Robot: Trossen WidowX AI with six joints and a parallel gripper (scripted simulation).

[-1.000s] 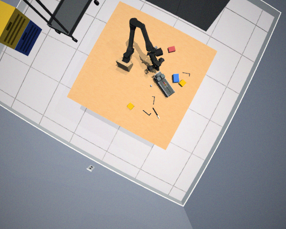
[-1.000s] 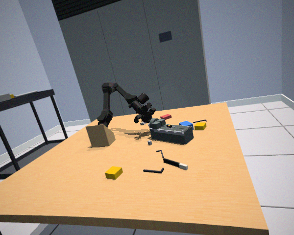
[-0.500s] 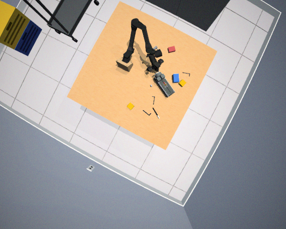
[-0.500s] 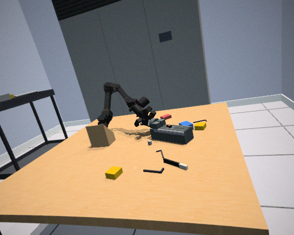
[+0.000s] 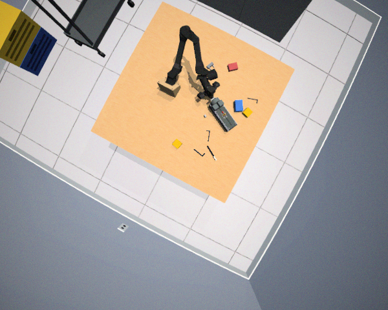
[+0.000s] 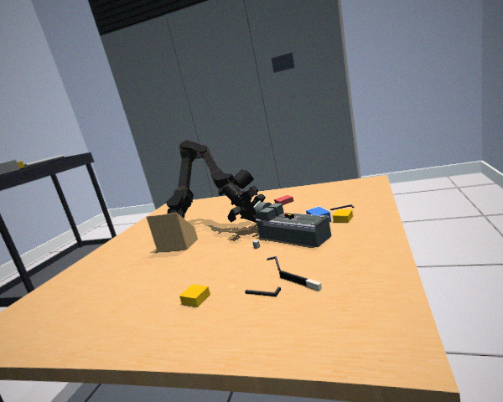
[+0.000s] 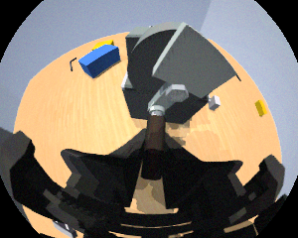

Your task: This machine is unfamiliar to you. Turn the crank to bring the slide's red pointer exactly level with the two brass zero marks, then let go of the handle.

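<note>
The red pointer lies 12 cm ahead of my gripper tip, 8 cm to the right of it and 4 cm above it. Round my gripper tip: small grey cube: 15 cm to the right, 3 cm below; blue block: 22 cm ahead, 4 cm to the left, 2 cm below; dark crank handle: 2 cm behind, 1 cm to the left, 2 cm above.
</note>
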